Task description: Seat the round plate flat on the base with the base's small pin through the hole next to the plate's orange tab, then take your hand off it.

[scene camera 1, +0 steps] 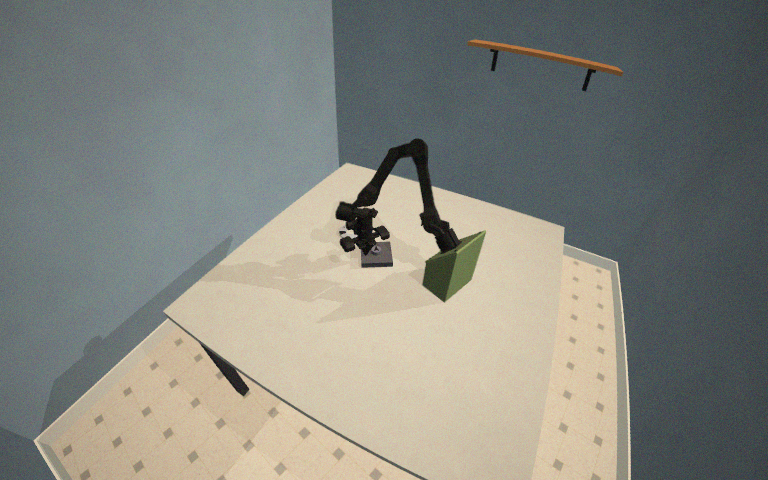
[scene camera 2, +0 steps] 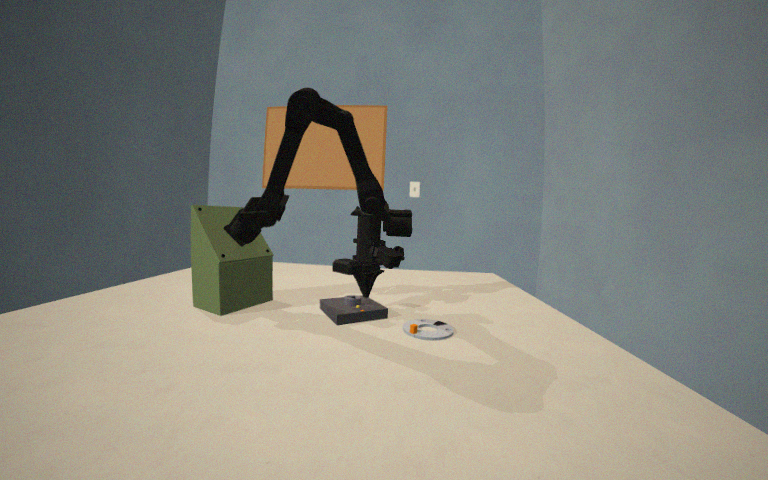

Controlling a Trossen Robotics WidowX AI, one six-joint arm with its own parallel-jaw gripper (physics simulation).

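Where they show: gripper, fingertip midpoint: (scene camera 1: 365,254) (scene camera 2: 365,297); arm's base at its link origin: (scene camera 1: 451,247) (scene camera 2: 239,233).
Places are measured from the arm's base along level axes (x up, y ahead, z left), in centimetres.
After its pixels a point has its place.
The round plate (scene camera 1: 343,232) @[x -17.4, y 47.0, z -15.6 cm] (scene camera 2: 445,333) @[x -17.4, y 46.8, z -21.0 cm], a pale grey ring, lies flat on the table beside the base. Its orange tab (scene camera 2: 413,328) @[x -16.2, y 40.2, z -20.7 cm] stands up at its left in scene camera 2; in scene camera 1 the arm hides much of the plate. The dark square base (scene camera 1: 377,263) @[x -15.9, y 26.5, z -0.4 cm] (scene camera 2: 362,319) @[x -17.4, y 30.8, z -12.0 cm] lies flat with a round grey hub (scene camera 1: 376,249) @[x -14.1, y 28.8, z -6.1 cm] (scene camera 2: 352,301) @[x -14.4, y 28.7, z -8.1 cm] on top and a small yellow spot, perhaps the small pin, near the hub. My gripper (scene camera 1: 368,250) @[x -14.9, y 32.3, z -2.7 cm] (scene camera 2: 366,295) @[x -14.9, y 32.3, z -2.7 cm] is shut and empty, pointing down with its tips close to the base beside the hub; whether they touch it I cannot tell.
The arm is mounted on a green wedge-shaped block (scene camera 1: 465,267) @[x -5.4, y -6.2, z 2.4 cm] (scene camera 2: 245,286) @[x -12.5, y 2.9, z -4.4 cm] on the table (scene camera 1: 441,384) @[x -18.0, y -6.0, z 40.7 cm] (scene camera 2: 226,396) @[x -18.0, y 11.5, z -40.3 cm]. A wooden rail (scene camera 1: 543,54) is on one wall. An orange-brown board (scene camera 2: 322,152) and a white switch plate (scene camera 2: 414,189) are on another wall.
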